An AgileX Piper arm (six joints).
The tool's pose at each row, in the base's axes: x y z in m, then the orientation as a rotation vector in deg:
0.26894 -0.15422 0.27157 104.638 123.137 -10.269
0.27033 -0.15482 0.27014 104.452 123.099 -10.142
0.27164 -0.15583 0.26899 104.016 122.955 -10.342
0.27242 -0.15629 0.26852 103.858 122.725 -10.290
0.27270 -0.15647 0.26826 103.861 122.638 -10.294
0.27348 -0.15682 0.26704 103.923 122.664 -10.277
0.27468 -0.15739 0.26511 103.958 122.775 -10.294
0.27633 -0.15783 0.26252 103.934 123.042 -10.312
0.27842 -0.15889 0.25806 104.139 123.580 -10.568
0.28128 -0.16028 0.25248 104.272 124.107 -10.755
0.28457 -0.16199 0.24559 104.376 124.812 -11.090
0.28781 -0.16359 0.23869 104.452 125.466 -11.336
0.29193 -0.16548 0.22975 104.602 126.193 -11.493
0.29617 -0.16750 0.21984 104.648 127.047 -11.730
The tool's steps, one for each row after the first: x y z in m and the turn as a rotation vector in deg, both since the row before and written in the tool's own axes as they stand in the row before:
-0.00030 0.00110 0.00174 -0.176 -0.062 -0.058
-0.00076 0.00097 0.00159 -0.154 -0.380 -0.166
-0.00039 0.00063 0.00071 -0.195 -0.199 0.041
-0.00012 0.00021 0.00035 -0.030 -0.055 0.044
-0.00003 0.00056 0.00138 0.031 0.053 0.020
-0.00007 0.00085 0.00218 0.070 0.080 -0.039
0.00021 0.00124 0.00284 0.103 0.149 -0.144
0.00016 0.00135 0.00485 0.453 0.334 -0.192
0.00006 0.00197 0.00611 0.376 0.321 -0.213
0.00007 0.00225 0.00749 0.515 0.361 -0.329
0.00012 0.00228 0.00745 0.432 0.352 -0.307
0.00026 0.00299 0.00956 0.445 0.469 -0.296
0.00031 0.00309 0.01052 0.493 0.468 -0.414

